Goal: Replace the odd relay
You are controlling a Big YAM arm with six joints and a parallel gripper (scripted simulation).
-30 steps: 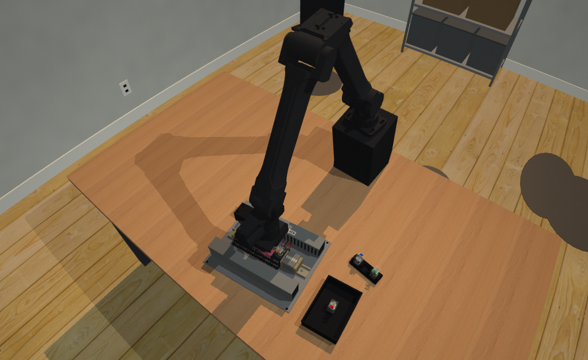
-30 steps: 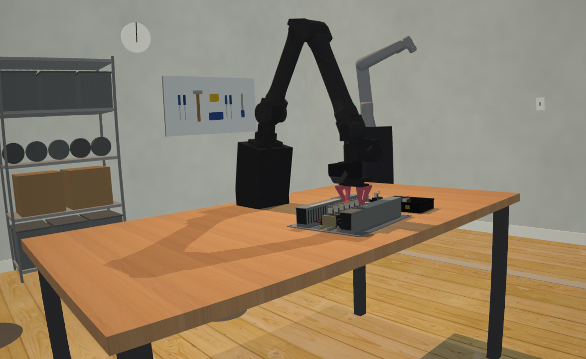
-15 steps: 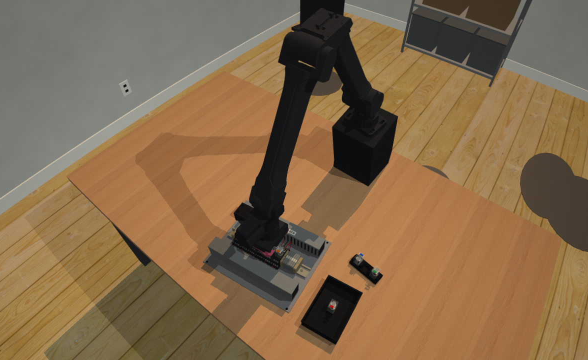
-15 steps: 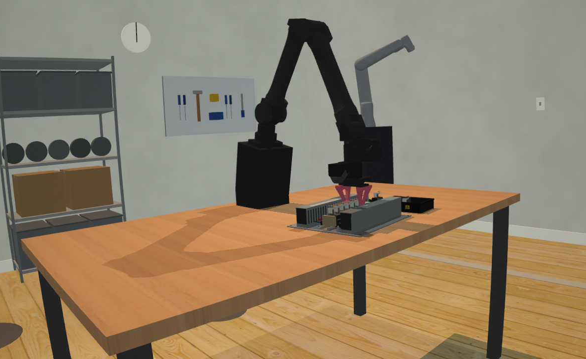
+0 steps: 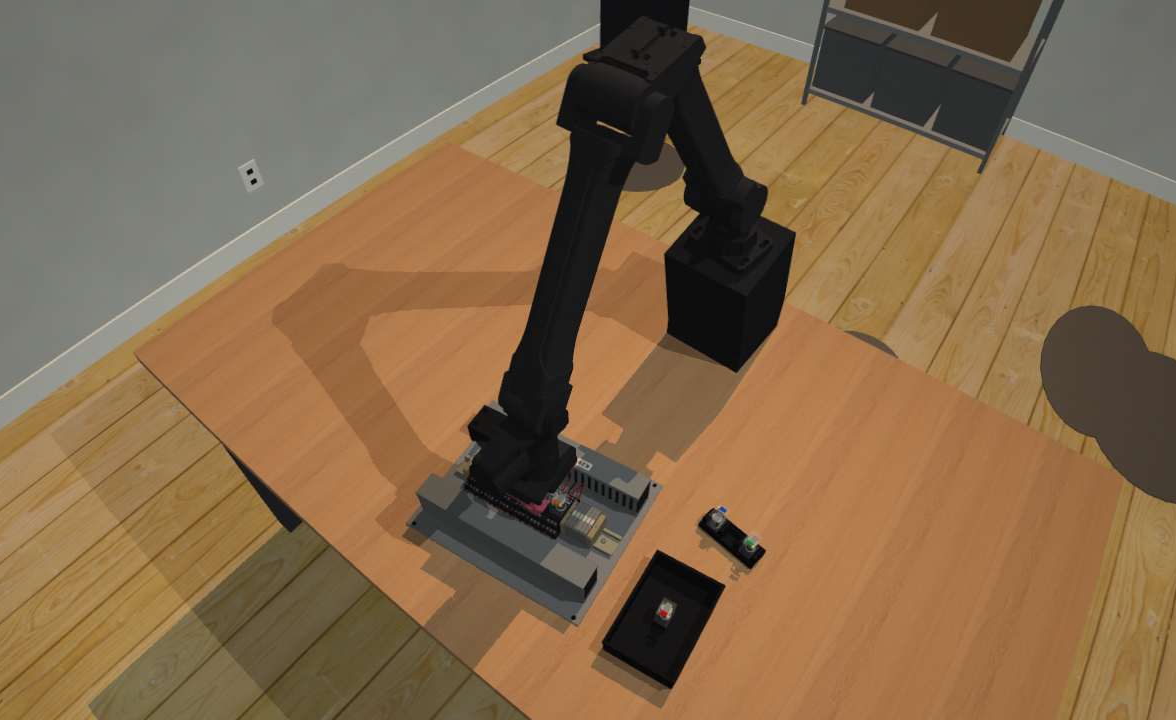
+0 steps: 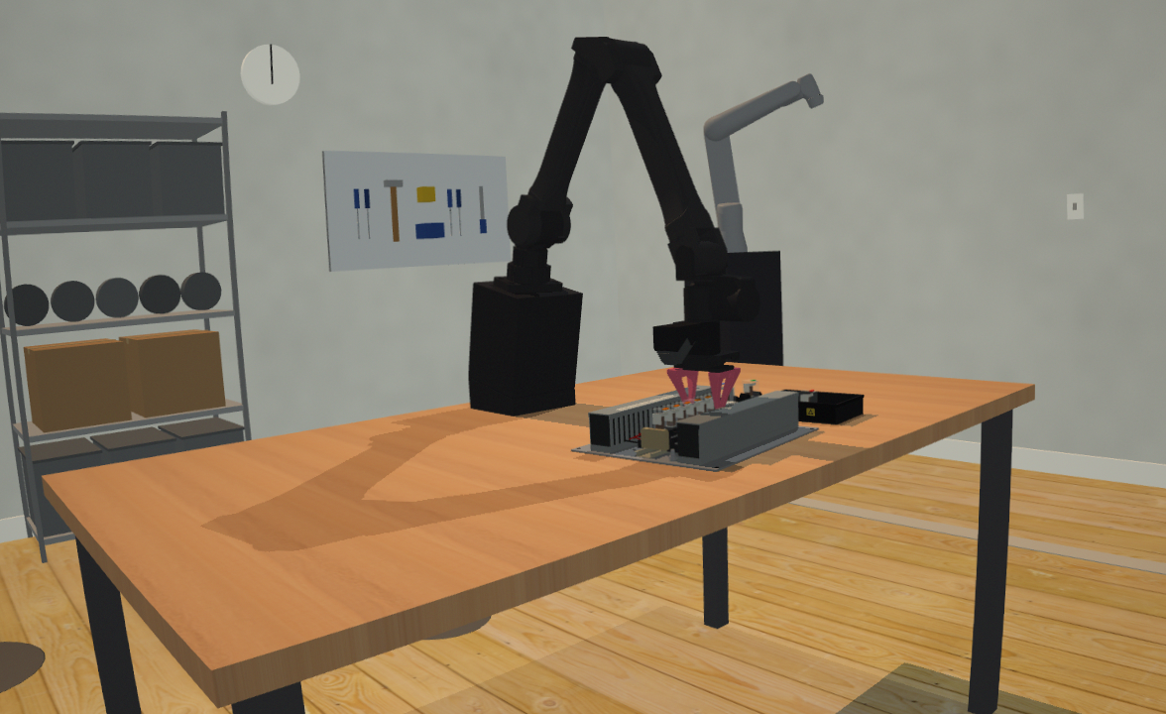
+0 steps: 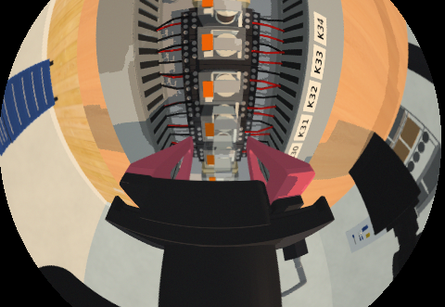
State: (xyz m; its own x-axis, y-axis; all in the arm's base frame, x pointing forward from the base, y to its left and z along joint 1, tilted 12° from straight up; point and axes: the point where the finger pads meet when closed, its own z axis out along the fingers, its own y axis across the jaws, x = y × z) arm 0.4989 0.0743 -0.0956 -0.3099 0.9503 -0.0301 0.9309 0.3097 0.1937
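Now: the grey relay panel 10 mm ahead of my hand, 20 mm to the right of it and 50 mm below it. Also, from my hand: blue-button relay (180 mm behind, 200 mm to the left, 20 mm below); black tray (10 mm behind, 250 mm to the left, 30 mm below); black spare holder (180 mm behind, 230 mm to the left, 40 mm below).
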